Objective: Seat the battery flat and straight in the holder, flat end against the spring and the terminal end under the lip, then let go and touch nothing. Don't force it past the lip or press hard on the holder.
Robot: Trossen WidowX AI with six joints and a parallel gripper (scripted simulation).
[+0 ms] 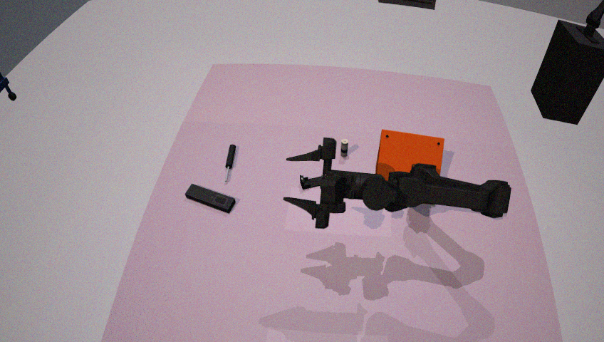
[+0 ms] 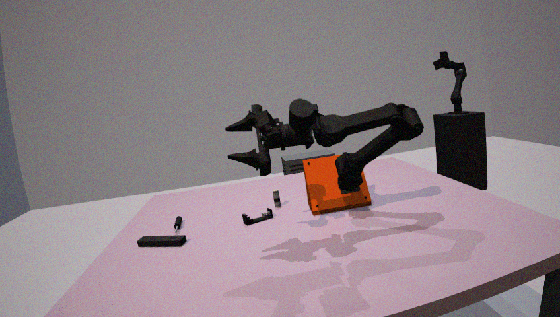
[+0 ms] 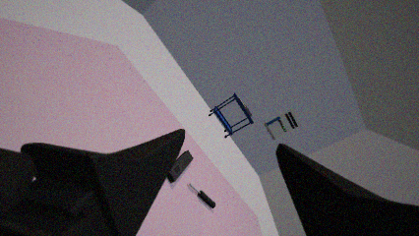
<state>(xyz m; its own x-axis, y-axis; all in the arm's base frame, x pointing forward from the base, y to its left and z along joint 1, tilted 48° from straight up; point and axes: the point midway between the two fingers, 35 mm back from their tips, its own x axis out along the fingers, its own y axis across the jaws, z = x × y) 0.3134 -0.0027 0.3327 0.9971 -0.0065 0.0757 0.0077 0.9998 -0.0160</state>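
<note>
My gripper tip is now 11 cm past the battery, 36 cm to the left of it and 26 cm above it. Also, from my gripper tip: black screwdriver 25 cm ahead, 26 cm to the right, 28 cm below.
</note>
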